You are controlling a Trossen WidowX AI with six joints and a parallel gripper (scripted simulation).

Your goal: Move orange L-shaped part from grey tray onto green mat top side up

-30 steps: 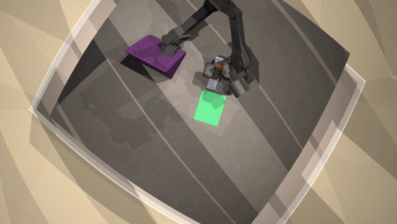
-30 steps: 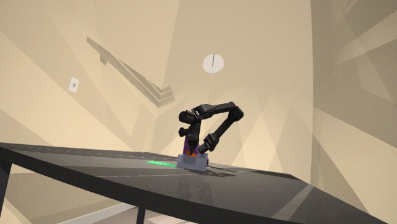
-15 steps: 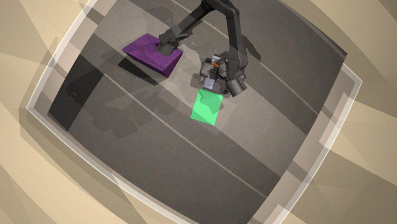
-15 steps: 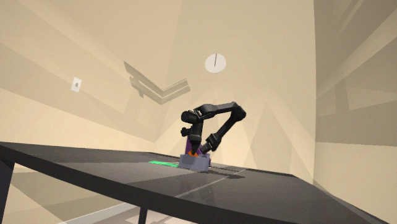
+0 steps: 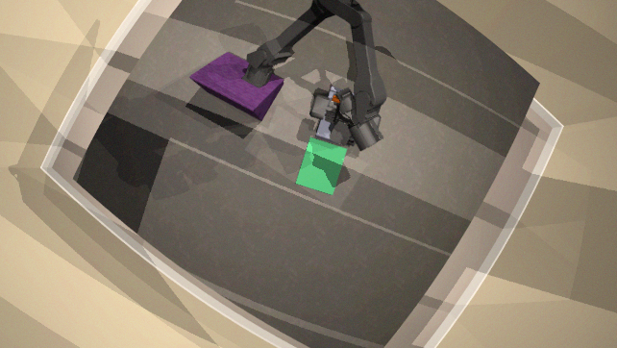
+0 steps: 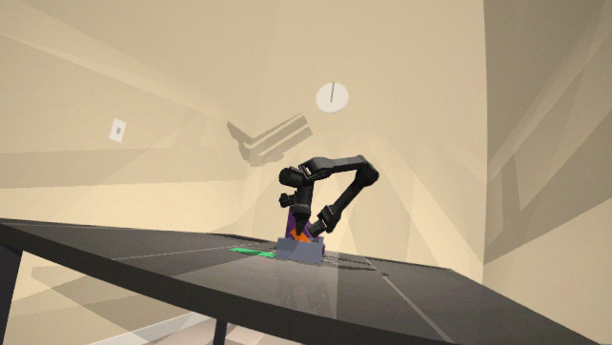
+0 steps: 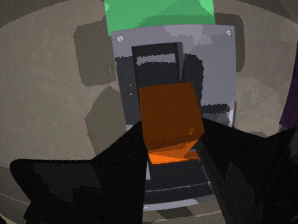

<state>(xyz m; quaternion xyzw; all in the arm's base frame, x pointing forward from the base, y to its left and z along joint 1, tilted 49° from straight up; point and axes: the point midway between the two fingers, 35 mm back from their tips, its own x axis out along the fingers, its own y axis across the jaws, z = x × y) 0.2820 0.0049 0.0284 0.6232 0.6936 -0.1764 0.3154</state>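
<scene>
My gripper tip is now 2 cm short of the green mat, 14 cm to the left of it and 9 cm above it. Also, from my gripper tip: orange L-shaped part 2 cm behind, 3 cm to the left, 3 cm below.
</scene>
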